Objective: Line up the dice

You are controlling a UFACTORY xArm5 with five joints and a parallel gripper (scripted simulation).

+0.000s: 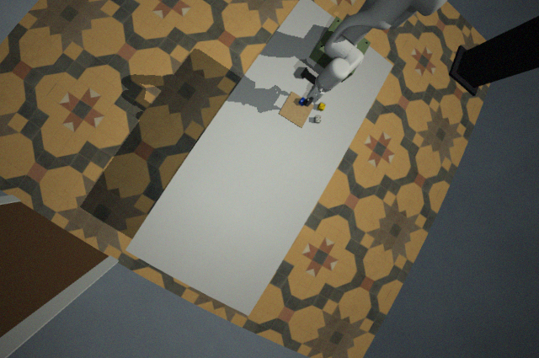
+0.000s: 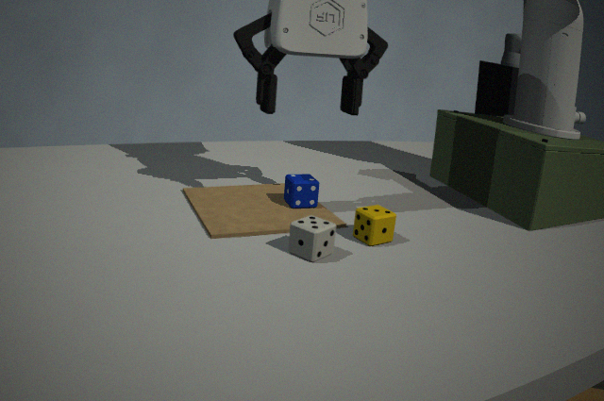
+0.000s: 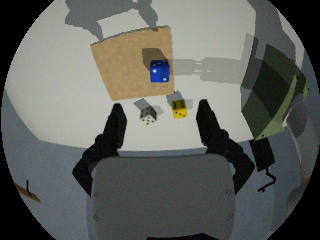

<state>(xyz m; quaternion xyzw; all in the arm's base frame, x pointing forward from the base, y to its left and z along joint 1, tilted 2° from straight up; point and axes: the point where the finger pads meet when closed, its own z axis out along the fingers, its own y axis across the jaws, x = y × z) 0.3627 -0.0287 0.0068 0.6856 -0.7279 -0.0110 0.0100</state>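
The yellow die is 30 mm behind my hand, 100 mm to the left of it and 100 mm below it. From my hand the other things lie so: white die: 40 mm ahead, 110 mm to the left, 100 mm below; then blue die: 100 mm below; then tan mat: 50 mm ahead, 10 mm to the right, 110 mm below.
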